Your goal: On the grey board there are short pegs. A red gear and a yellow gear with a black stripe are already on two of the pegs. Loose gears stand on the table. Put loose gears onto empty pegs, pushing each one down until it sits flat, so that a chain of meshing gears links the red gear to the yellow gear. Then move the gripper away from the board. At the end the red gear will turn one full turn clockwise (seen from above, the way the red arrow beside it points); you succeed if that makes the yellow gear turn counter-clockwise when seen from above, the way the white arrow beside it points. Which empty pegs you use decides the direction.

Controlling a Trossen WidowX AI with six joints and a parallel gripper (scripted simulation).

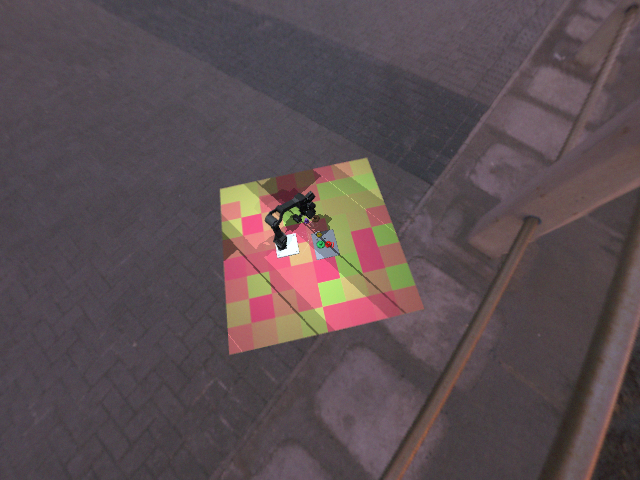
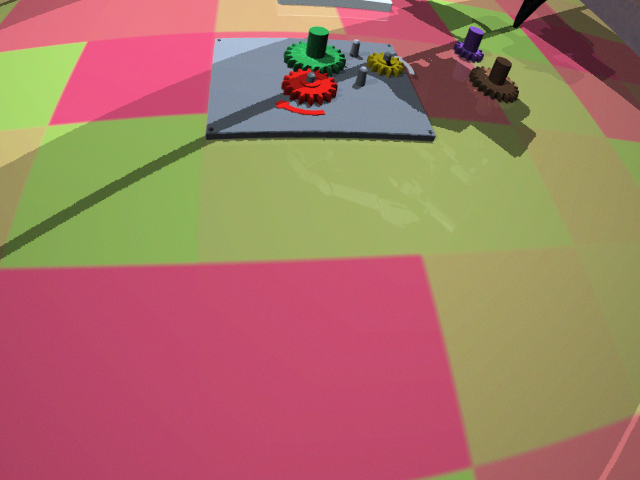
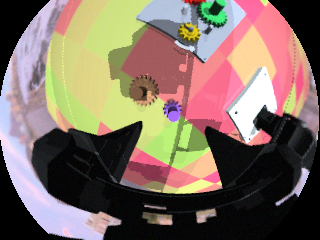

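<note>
Now: gripper tip 60 mm above the purple gear. From my gripper tip the other things lie so: yellow gear 150 mm to the right, 60 mm below, 50 mm ahead; then green gear 220 mm to the right, 50 mm below, 40 mm ahead; then brown gear 70 mm ahead, 60 mm below.
</note>
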